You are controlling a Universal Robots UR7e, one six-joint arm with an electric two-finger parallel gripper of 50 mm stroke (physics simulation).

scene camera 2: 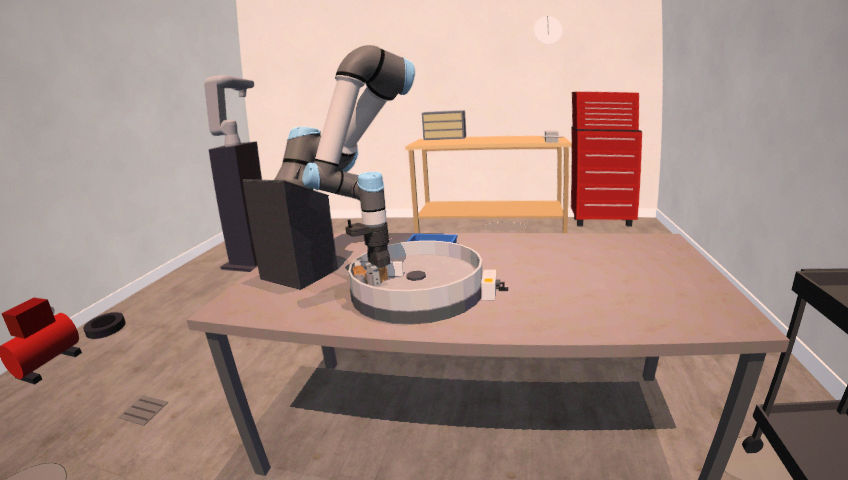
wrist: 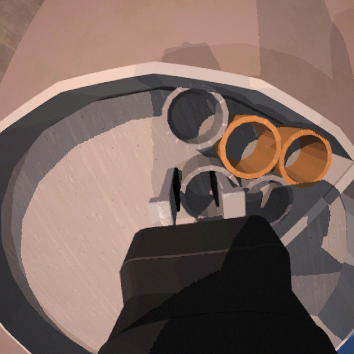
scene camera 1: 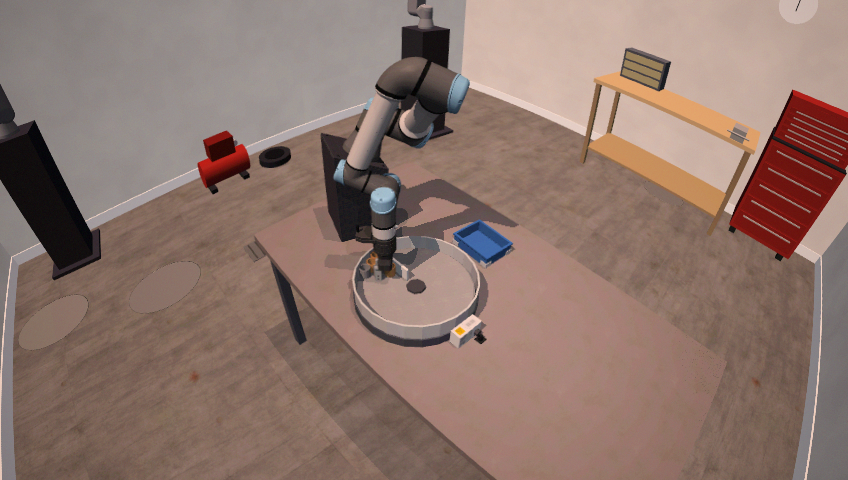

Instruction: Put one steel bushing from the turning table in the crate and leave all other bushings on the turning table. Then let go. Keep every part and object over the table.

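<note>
The turning table is a round grey tray with a raised wall. Steel bushings stand at its robot-side left: one by the wall, a middle one and one farther right. Orange bushings stand beside them; another orange bushing is hidden in the wrist view. My gripper is partly open, low at the middle steel bushing. One fingertip overlaps its opening, the other is left of it; nothing is gripped. The blue crate stands behind the turning table.
A white guide plate stands in the turning table beside the bushings. A dark hub is at its centre. A white box with a yellow mark adjoins the outer wall. The black robot pedestal stands at the left.
</note>
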